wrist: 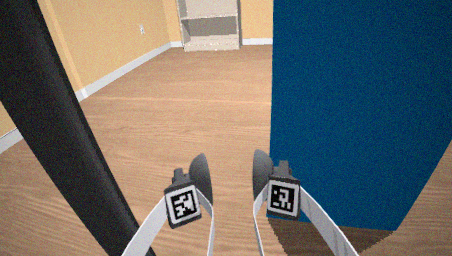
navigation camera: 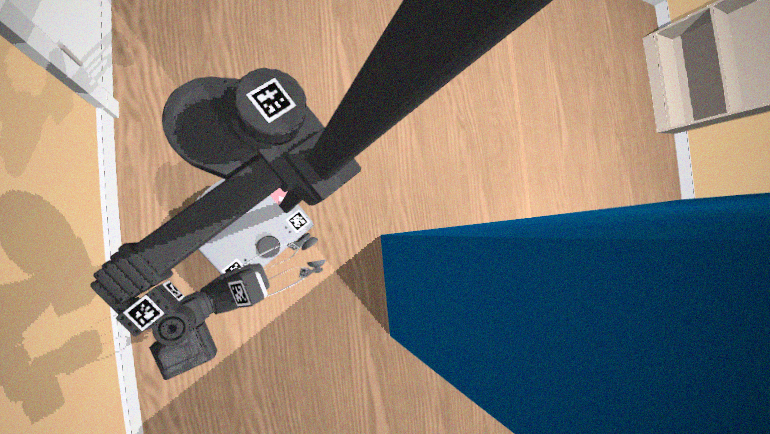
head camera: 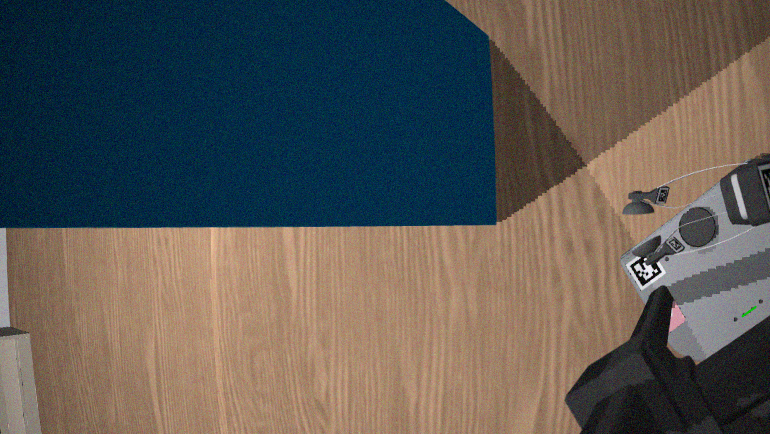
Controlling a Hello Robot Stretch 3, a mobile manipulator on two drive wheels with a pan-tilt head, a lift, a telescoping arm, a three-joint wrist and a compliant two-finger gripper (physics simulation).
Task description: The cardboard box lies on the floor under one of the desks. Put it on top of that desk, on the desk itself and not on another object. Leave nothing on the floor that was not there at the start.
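Where they show: gripper, between the fingertips: [wrist: 231, 169] [navigation camera: 320, 249] [head camera: 629, 232]; robot's base, origin of its link: [navigation camera: 267, 244] [head camera: 696, 228].
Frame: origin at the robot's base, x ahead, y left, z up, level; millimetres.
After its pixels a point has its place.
Note:
The cardboard box and the desks do not show in the head, navigation or wrist views. My gripper [head camera: 642, 226] {y 83, x 58, z 595 mm} [navigation camera: 311, 254] {y 83, x 58, z 595 mm} [wrist: 231, 169] {y 83, x 58, z 595 mm} is open, with a gap between its two cups and nothing between them. It is folded in over my grey base [head camera: 717, 318] {y 60, x -165, z 160 mm} [navigation camera: 226, 237] {y -81, x -105, z 160 mm}. In the wrist view, its right finger overlaps the lower left edge of a tall blue block.
The tall blue block [head camera: 242, 107] {y 312, x 385, z 824 mm} [navigation camera: 566, 301] {y 320, x 373, z 881 mm} [wrist: 350, 100] {y 280, x 431, z 485 mm} stands on the wood floor close beside me. A pale shelf unit [navigation camera: 660, 86] {y 2958, x 918, z 70 mm} [wrist: 212, 46] {y 2966, x 907, z 55 mm} stands by the far wall. A white door or panel [navigation camera: 53, 32] {y -59, x -749, z 341 mm} and a wall with white skirting are at left in the navigation view.

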